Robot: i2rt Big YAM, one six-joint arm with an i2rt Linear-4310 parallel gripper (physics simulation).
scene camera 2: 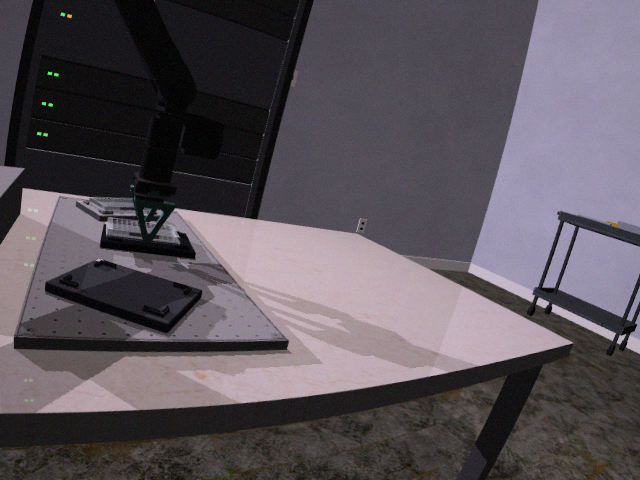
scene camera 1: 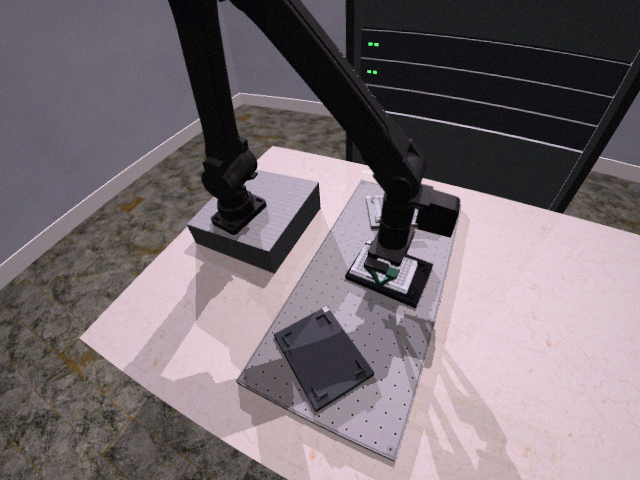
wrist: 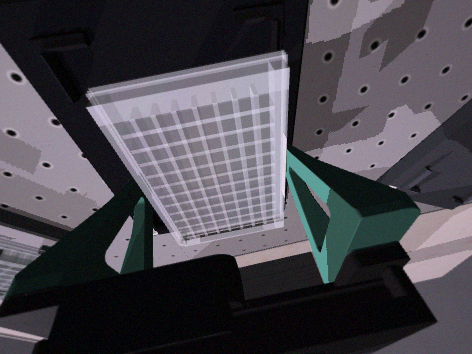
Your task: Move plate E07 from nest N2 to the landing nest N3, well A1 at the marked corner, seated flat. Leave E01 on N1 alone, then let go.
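Plate E07, clear and gridded, is between the green fingers of my gripper, which is shut on its sides. It is over the dark middle nest N2, offset from the far corner guides in the wrist view; I cannot tell whether it touches the nest. Landing nest N3 is empty and turned at an angle, with a white corner mark. Plate E01 sits on N1 behind, partly hidden by the arm.
The nests stand on a perforated metal board on the pale table. The arm base stands on a grey block beside the board. A server rack is behind the table. A cart stands at the far right.
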